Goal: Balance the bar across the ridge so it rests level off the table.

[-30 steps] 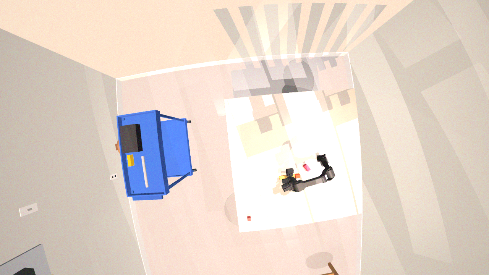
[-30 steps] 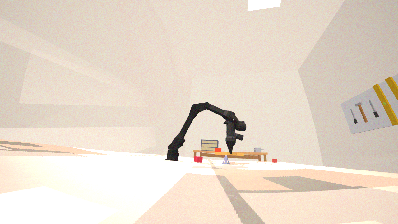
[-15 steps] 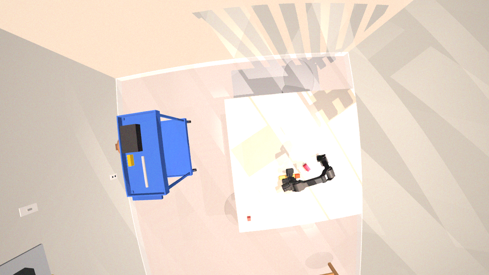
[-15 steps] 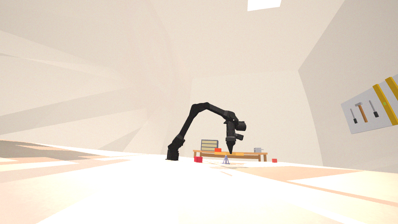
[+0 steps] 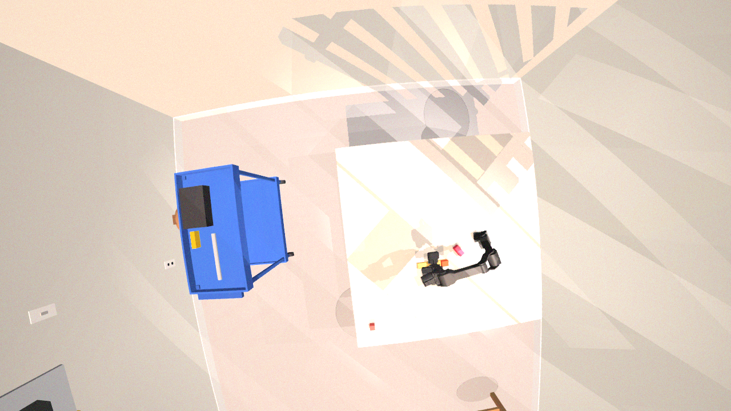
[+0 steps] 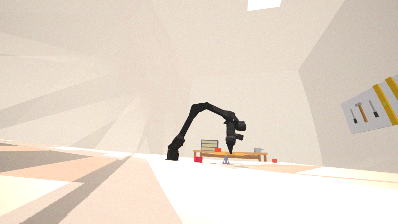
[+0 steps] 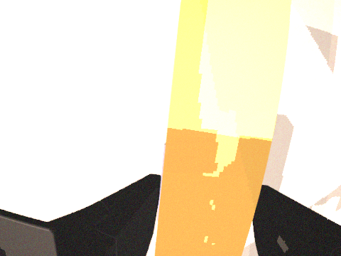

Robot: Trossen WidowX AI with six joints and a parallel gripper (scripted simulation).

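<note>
Right now my gripper tip is 3 cm past the small ridge and 3 cm above it.
</note>
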